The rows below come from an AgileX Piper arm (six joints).
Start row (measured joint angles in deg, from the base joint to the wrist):
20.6 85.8 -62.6 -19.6 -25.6 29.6
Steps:
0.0 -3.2 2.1 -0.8 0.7 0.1
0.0 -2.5 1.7 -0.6 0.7 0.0
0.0 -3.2 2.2 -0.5 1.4 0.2
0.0 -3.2 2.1 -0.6 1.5 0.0
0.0 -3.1 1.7 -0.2 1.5 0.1
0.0 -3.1 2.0 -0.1 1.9 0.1
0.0 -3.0 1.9 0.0 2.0 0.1
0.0 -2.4 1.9 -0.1 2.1 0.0
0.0 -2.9 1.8 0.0 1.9 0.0
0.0 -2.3 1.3 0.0 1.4 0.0
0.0 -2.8 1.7 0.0 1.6 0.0
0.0 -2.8 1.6 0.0 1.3 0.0
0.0 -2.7 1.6 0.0 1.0 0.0
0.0 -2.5 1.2 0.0 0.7 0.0
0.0 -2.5 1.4 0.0 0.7 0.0
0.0 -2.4 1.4 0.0 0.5 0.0
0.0 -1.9 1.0 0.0 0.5 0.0
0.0 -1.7 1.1 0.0 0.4 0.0
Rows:
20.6 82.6 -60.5 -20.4 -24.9 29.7
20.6 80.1 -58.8 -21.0 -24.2 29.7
20.6 76.9 -56.6 -21.5 -22.8 29.9
20.6 73.7 -54.5 -22.1 -21.3 29.9
20.6 70.6 -52.8 -22.3 -19.8 30.0
20.6 67.5 -50.8 -22.4 -17.9 30.1
20.6 64.5 -48.9 -22.4 -15.9 30.2
20.6 62.1 -47.0 -22.5 -13.8 30.2
20.6 59.2 -45.2 -22.5 -11.9 30.2
20.6 56.9 -43.9 -22.5 -10.5 30.2
20.6 54.1 -42.2 -22.5 -8.9 30.2
20.6 51.3 -40.6 -22.5 -7.6 30.2
20.6 48.6 -39.0 -22.5 -6.6 30.2
20.6 46.1 -37.8 -22.5 -5.9 30.2
20.6 43.6 -36.4 -22.5 -5.2 30.2
20.6 41.2 -35.0 -22.5 -4.7 30.2
20.6 39.3 -34.0 -22.5 -4.2 30.2
20.6 37.6 -32.9 -22.5 -3.8 30.2

